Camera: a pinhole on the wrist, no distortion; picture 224 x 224 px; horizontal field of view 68.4 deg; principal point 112.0 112.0 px. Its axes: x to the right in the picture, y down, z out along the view. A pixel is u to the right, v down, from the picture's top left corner.
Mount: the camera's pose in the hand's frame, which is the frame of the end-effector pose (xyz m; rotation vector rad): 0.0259 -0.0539 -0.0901 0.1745 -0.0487 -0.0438
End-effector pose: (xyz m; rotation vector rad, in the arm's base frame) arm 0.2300 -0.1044 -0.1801 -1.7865 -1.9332 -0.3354
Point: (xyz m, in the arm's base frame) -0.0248 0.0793 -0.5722
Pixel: 104.7 105.7
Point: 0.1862 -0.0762 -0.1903
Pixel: 111.0 163.3
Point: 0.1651 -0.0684 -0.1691
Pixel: 139.1 131.0
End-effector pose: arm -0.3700 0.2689 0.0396 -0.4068 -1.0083 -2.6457
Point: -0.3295 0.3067 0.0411
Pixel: 20.9 196.4
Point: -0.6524 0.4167 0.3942
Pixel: outside the picture
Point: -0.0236 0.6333 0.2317
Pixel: 15.9 145.9
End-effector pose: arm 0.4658 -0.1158 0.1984 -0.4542 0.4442 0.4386
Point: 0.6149 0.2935 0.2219
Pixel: outside the picture
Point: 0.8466 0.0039 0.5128
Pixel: 172.5 100.5
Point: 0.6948 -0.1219 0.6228
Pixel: 105.8 77.7
